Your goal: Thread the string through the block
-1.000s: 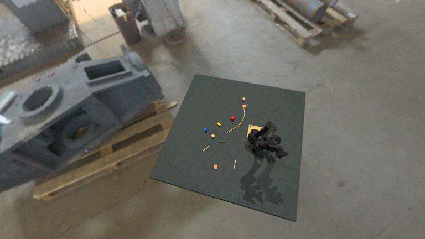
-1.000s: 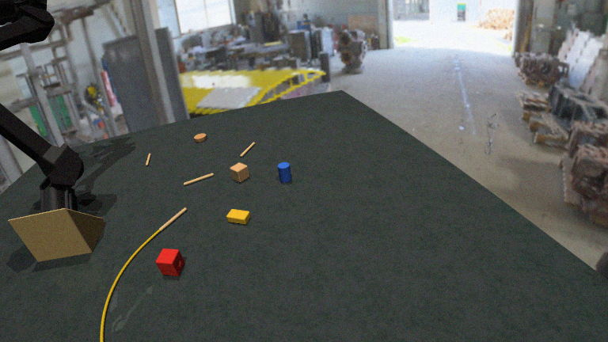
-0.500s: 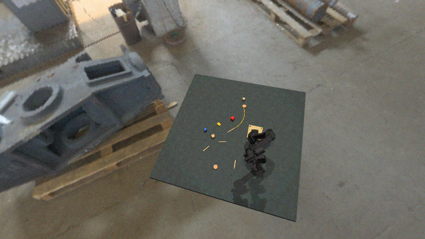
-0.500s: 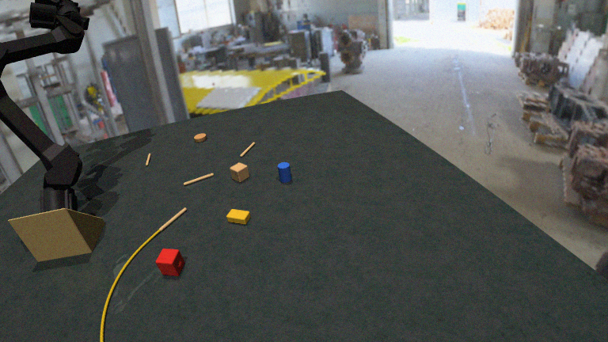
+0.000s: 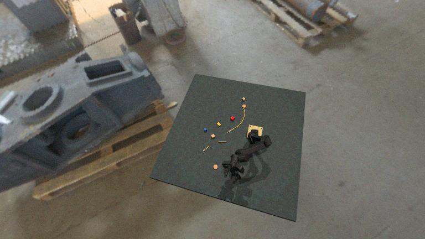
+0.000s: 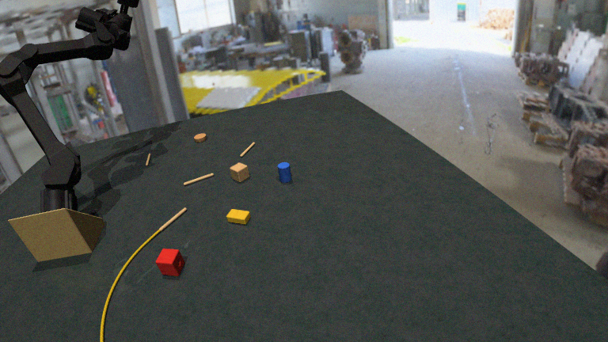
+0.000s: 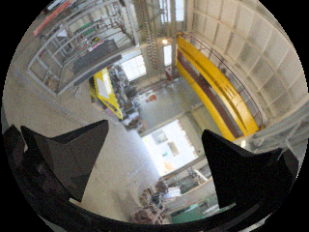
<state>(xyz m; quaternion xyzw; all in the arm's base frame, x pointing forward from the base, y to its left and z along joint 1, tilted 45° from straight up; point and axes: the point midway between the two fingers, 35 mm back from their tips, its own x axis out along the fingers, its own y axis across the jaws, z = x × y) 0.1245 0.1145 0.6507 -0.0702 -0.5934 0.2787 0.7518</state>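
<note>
Right now the red block is 5 cm ahead of my gripper tip, 73 cm to the right of it and 42 cm below it. Round my gripper tip: thin wooden stick 5 cm ahead, 61 cm to the right, 43 cm below; blue cylinder 31 cm ahead, 57 cm to the right, 41 cm below; tan wooden cube 22 cm ahead, 51 cm to the right, 42 cm below.
</note>
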